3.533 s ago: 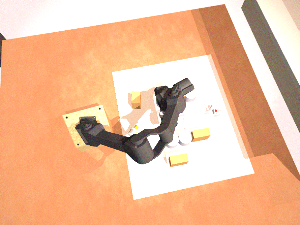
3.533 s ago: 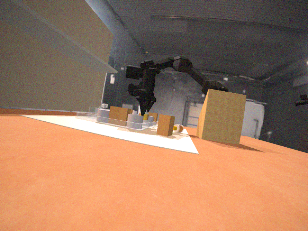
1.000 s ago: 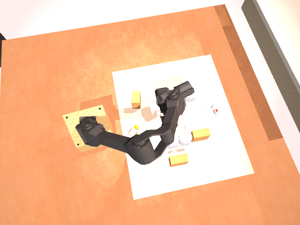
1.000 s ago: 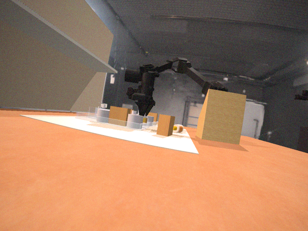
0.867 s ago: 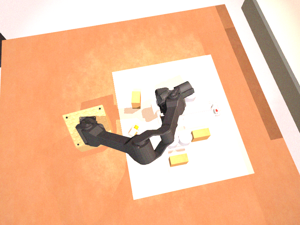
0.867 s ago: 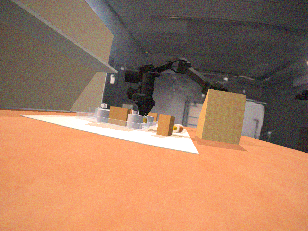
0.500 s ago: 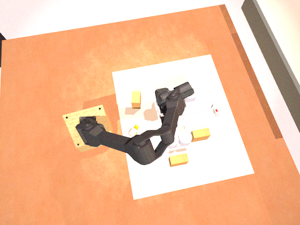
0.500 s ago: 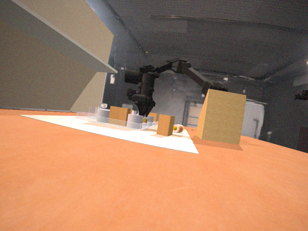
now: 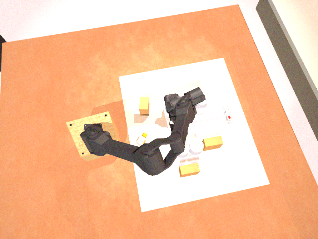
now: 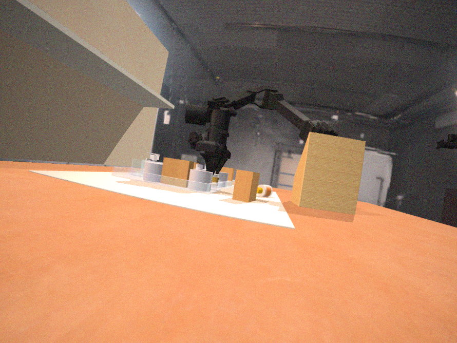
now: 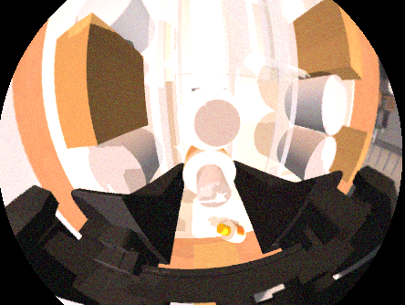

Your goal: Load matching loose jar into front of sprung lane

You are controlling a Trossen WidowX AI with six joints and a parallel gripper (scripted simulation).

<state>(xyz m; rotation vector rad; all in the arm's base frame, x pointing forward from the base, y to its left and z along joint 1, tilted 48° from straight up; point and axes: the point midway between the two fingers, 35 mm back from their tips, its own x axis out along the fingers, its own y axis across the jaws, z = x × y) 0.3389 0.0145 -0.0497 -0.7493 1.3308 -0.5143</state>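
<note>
Right now my gripper tip is 12 cm past the orange-brown block and 9 cm to the right of it. Also, from my gripper tip: red dot (23 cm ahead, 4 cm above, 2 cm to the right); then clear sprung lane (15 cm ahead, 1 cm to the right, 1 cm below).
</note>
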